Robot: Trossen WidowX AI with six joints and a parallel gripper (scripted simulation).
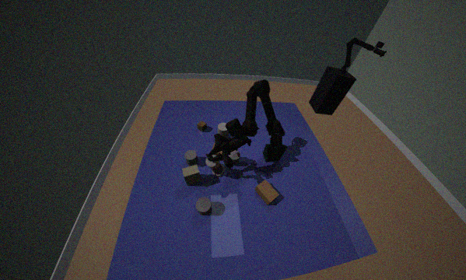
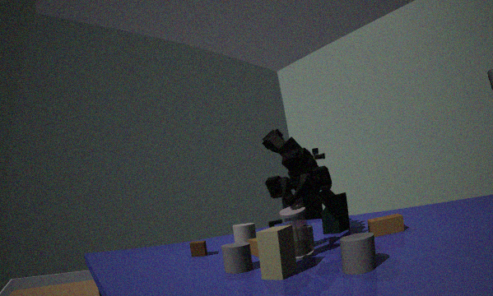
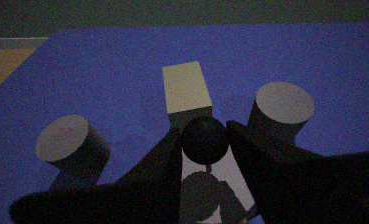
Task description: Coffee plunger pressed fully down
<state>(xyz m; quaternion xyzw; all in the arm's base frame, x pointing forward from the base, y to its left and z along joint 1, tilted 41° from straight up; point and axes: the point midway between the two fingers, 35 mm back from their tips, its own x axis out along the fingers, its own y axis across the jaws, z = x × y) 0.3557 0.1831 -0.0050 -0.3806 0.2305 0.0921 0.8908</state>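
Now: gripper tip 80 mm above the coffee press, 30 mm to the left of it and 20 mm past it. Also, from my gripper tip: orange cube (370 mm to the right, 140 mm below, 100 mm ahead); cream block (110 mm below, 90 mm ahead, 40 mm to the left).
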